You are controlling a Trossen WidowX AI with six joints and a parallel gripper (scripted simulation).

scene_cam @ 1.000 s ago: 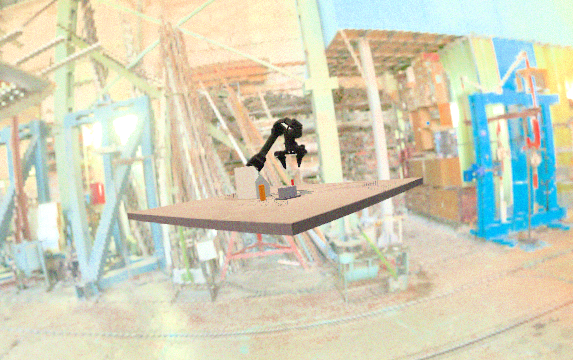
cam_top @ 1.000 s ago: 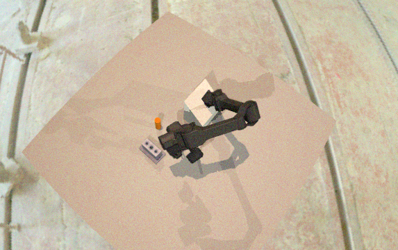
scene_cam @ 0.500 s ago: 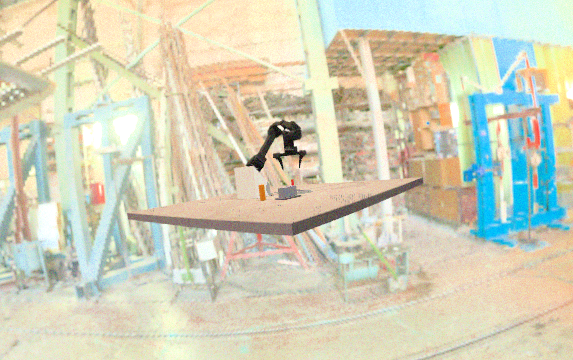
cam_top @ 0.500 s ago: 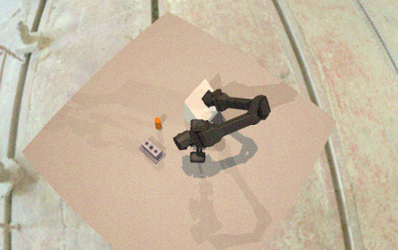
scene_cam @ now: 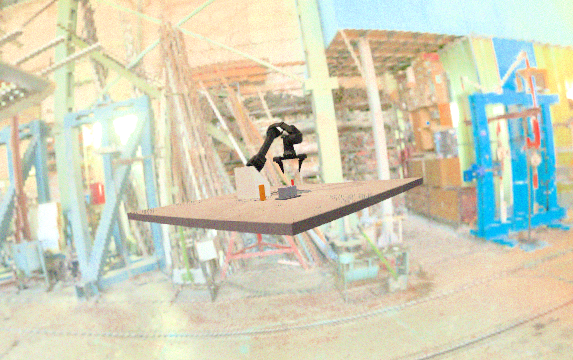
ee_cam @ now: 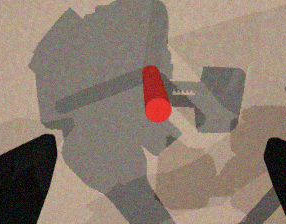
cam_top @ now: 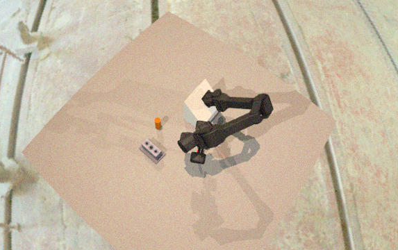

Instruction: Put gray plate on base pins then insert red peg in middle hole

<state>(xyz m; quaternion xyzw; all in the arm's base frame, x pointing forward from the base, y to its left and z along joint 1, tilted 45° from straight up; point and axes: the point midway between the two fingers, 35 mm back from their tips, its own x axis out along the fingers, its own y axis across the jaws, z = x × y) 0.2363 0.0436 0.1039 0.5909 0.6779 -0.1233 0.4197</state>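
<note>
The red peg lies 80 mm below my gripper tip. The rest, counted from my gripper tip: gray plate (110 mm ahead, 200 mm to the right, 70 mm below); orange cylinder (20 mm behind, 250 mm to the right, 80 mm below); base (110 mm ahead, 200 mm to the right, 110 mm below).
</note>
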